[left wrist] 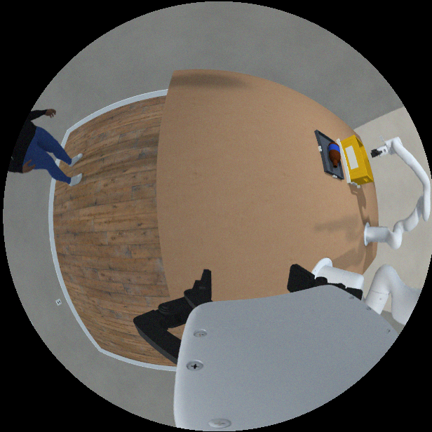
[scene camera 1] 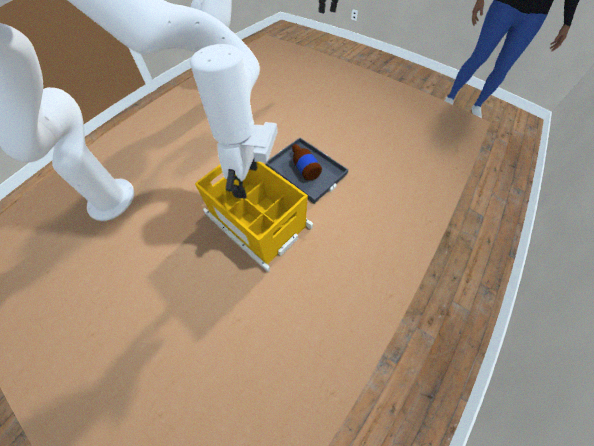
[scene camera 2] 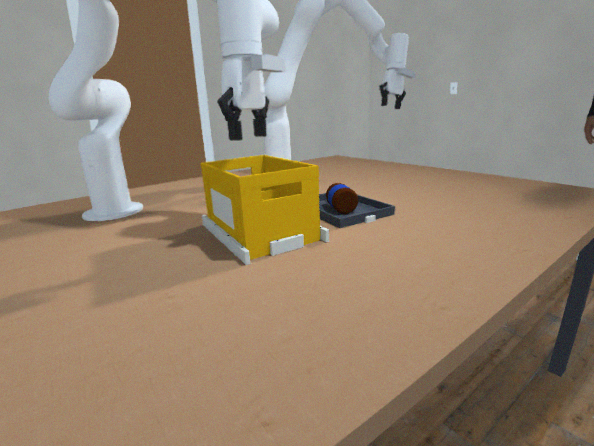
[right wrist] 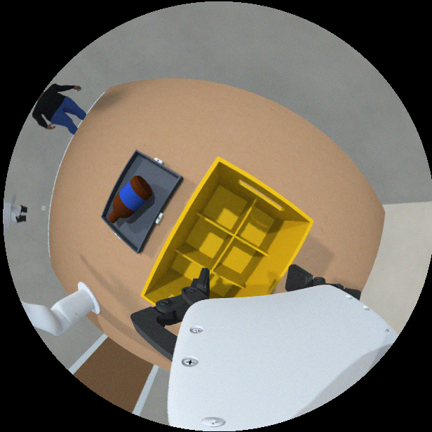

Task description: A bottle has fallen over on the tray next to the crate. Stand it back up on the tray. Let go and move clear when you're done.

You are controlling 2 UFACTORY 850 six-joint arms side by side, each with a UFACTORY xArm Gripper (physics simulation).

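A brown bottle with a blue label (scene camera 1: pixel 307 163) (scene camera 2: pixel 342 198) (left wrist: pixel 334 153) (right wrist: pixel 132 196) lies on its side on the dark grey tray (scene camera 1: pixel 321 193) (scene camera 2: pixel 345 220) (left wrist: pixel 324 162) (right wrist: pixel 162 197). The yellow crate (scene camera 1: pixel 282 233) (scene camera 2: pixel 282 220) (left wrist: pixel 364 172) (right wrist: pixel 234 235) stands beside the tray. My right gripper (scene camera 1: pixel 242 179) (scene camera 2: pixel 247 131) (right wrist: pixel 250 280) is open and empty above the crate. My left gripper (scene camera 2: pixel 391 102) (left wrist: pixel 252 280) is open and empty, high and well away from the tray; in scene camera 1 its fingers show at the top edge.
White brackets (scene camera 1: pixel 235 239) (scene camera 2: pixel 286 244) line the foot of the crate, and small white clips (scene camera 1: pixel 333 187) (scene camera 2: pixel 370 219) sit at the tray's edge. The crate has inner dividers (right wrist: pixel 234 234). A person (scene camera 1: pixel 505 45) (left wrist: pixel 37 142) (right wrist: pixel 60 110) stands beyond the table.
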